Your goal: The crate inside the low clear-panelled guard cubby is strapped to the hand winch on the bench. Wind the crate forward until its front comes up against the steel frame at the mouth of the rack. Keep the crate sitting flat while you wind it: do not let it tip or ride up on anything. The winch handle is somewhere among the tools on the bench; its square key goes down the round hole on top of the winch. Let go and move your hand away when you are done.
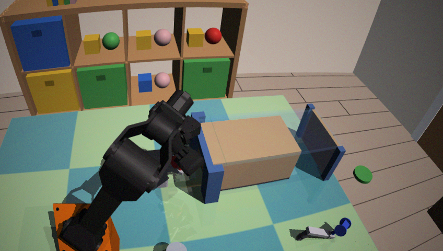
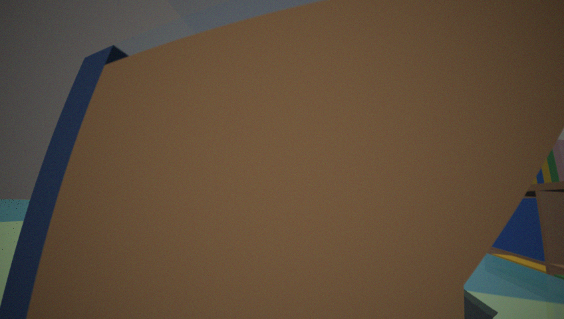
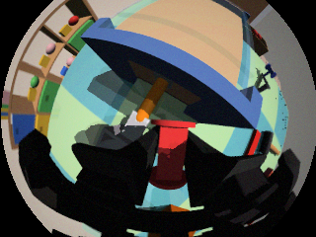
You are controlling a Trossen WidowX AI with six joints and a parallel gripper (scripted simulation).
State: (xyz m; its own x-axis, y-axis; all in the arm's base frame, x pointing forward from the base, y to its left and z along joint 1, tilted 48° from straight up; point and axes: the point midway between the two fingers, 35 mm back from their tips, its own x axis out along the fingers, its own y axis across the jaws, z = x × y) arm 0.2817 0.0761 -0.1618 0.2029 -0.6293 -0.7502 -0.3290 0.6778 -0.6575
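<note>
Now: gripper tip 2 cm past the red knob and 1 cm to the left of it. From my gripper tip the other things lie so: blue frame 6 cm ahead, 4 cm to the left, 2 cm below; crank handle 5 cm behind, 2 cm to the left, 3 cm below; grey winch 11 cm behind, 5 cm to the left, 10 cm below.
</note>
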